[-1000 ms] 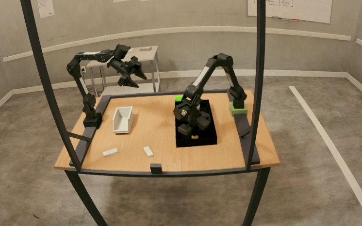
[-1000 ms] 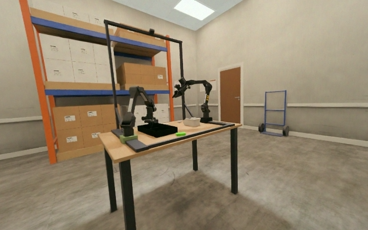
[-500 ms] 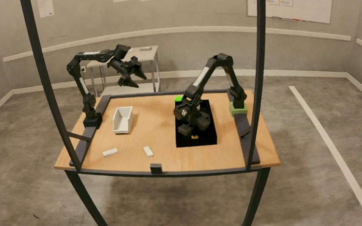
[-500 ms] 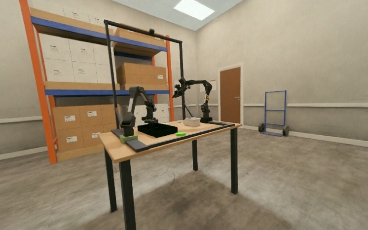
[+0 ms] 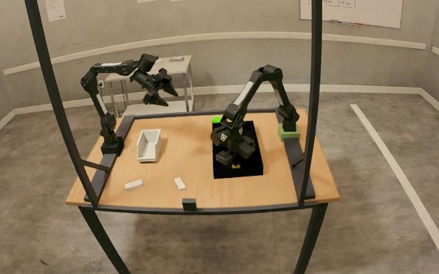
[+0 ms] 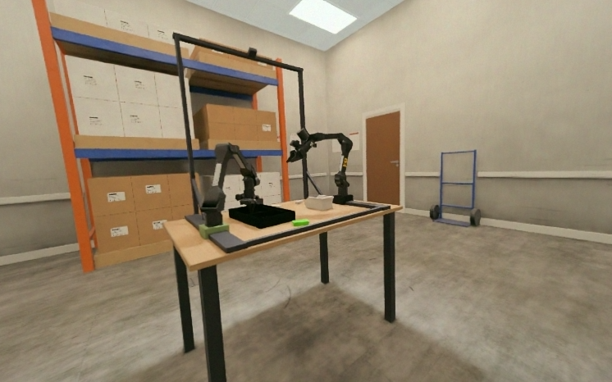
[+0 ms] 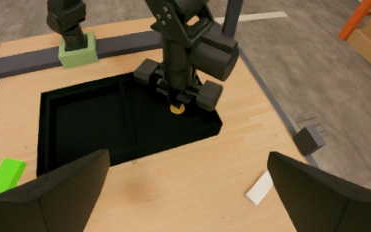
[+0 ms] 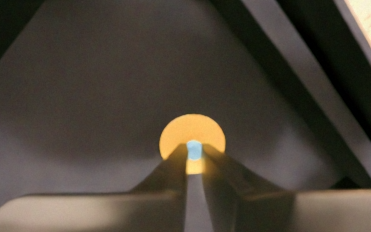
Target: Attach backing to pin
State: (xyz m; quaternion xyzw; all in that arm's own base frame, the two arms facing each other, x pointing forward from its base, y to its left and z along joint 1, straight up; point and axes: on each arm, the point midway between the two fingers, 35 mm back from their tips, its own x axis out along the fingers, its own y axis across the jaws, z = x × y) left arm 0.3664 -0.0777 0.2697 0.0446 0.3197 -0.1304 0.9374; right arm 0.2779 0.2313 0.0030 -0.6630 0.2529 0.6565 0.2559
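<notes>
Now: right hand 4 cm above the round pin. Also, from my right hand: white bin 17 cm ahead, 40 cm to the left, 1 cm below; then black tray 12 cm ahead, 1 cm to the right, 3 cm below.
</notes>
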